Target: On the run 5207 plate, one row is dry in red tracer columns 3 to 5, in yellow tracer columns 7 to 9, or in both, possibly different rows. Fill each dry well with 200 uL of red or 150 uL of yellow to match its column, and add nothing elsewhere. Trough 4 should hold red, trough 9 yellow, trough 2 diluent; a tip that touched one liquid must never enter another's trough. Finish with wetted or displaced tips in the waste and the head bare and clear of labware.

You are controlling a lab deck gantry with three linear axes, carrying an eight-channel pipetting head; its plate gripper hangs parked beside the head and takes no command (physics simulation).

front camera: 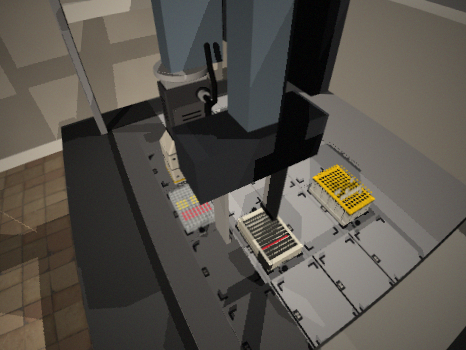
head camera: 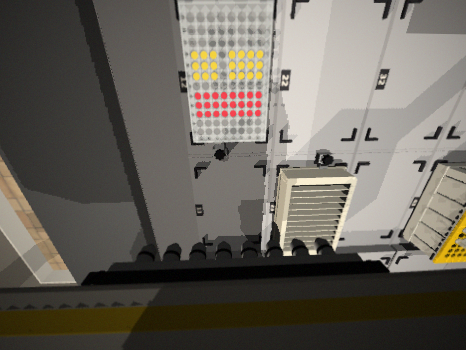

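The run plate point(front camera: 176, 194) point(head camera: 229, 139) lies at the left. In the head view it shows three red lines of eight wells and three yellow lines, each with one pale gap at the same fourth spot from the left. The trough rack point(front camera: 287, 255) point(head camera: 320, 176) stands right of it; a red strip shows in the front view. The pipetting head point(front camera: 172, 156) is partly hidden behind the gripper's dark box. Its eight dark nozzles point(head camera: 224, 250) hang near the rack's lower end; I cannot tell whether any carries a tip. The parked gripper point(front camera: 249, 227) has its fingers apart, empty.
A yellow tip rack point(front camera: 345, 190) point(head camera: 452, 245) stands at the right, with loose-looking white tips on it in the front view. Black locating knobs point(head camera: 220, 154) point(head camera: 326, 159) stand beyond the plate and trough rack. The waste bin does not show in either view.
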